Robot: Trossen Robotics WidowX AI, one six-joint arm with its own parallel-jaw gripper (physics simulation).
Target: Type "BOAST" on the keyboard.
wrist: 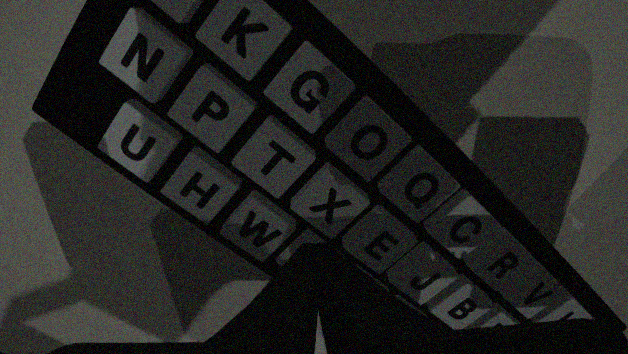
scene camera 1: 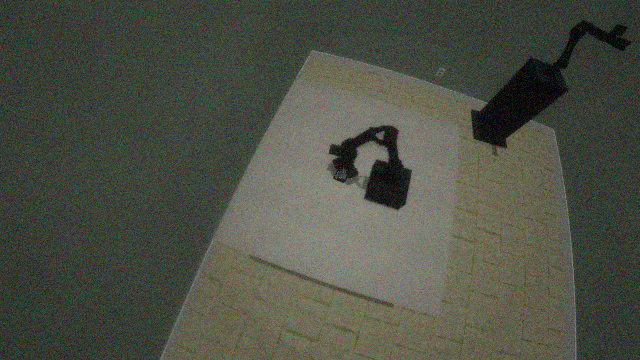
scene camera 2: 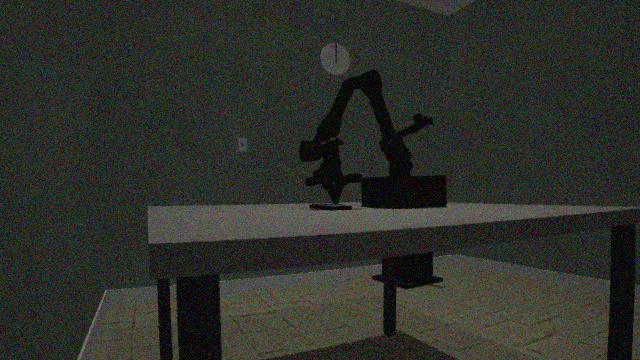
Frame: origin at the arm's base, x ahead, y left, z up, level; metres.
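Seen in the pictures: gripper, fingertip midpoint: [wrist: 315, 255] [scene camera 1: 347, 168]; arm's base, link origin: [scene camera 1: 393, 176] [scene camera 2: 399, 176].
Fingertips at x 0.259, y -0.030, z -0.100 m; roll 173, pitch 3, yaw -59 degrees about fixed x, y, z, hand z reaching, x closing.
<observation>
Offsets run from my fingertips to a thing's top centre. Level surfaces: height alone.
The black keyboard {0.005 m up, 0.015 m ahead, 0.019 m right} [scene camera 1: 341, 174] [scene camera 2: 319, 206] [wrist: 70, 95] with grey letter keys lies on the table, slanting through the wrist view. My gripper [scene camera 2: 335, 201] [wrist: 315, 255] is shut and empty, pointing down. Its tips are over the A key {0.000 m up, 0.002 m back, 0.001 m left} [wrist: 302, 241], in the row after W, and hide nearly all of it. In scene camera 2 the tips are at the keyboard's top; I cannot tell if the key is pressed. The O key {0.005 m up, 0.042 m ahead, 0.008 m left} [wrist: 369, 141], T key {0.005 m up, 0.025 m ahead, 0.027 m left} [wrist: 274, 159] and B key {0.005 m up, 0.008 m ahead, 0.054 m right} [wrist: 460, 308] show. The S letter does not show; a key beside K is cut off by the frame's top.
The arm's black base box [scene camera 1: 389, 185] [scene camera 2: 404, 191] stands beside the keyboard on the pale table {0.012 m down} [scene camera 1: 320, 225] [scene camera 2: 225, 222]. A second dark arm on a tall pedestal [scene camera 1: 525, 100] [scene camera 2: 416, 270] stands beyond the table. The arm's shadows fall around the keyboard.
</observation>
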